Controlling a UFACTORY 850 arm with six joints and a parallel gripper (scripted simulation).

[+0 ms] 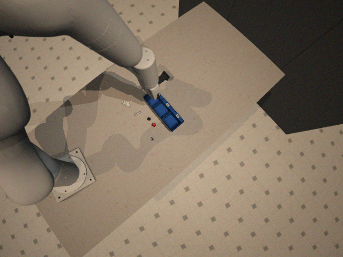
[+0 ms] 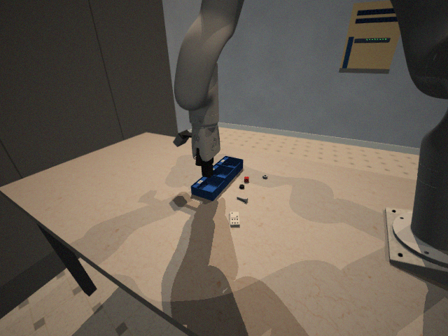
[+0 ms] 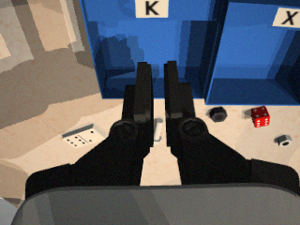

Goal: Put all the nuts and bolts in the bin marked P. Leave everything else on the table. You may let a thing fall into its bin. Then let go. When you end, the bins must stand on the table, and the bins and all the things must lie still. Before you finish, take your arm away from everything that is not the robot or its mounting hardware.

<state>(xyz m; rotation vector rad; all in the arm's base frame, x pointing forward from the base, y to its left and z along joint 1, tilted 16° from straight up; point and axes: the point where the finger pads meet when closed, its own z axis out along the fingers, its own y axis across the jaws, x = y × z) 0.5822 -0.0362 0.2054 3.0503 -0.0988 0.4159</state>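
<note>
The black nut lies 100 mm behind my hand, 80 mm below it and 50 mm to the right of it. Round my hand: blue bin: 80 mm to the right, 60 mm below, 10 mm behind; then red die: 110 mm behind, 100 mm to the right, 70 mm below; then grey bolt: 130 mm behind, 70 mm below, 20 mm to the left.
</note>
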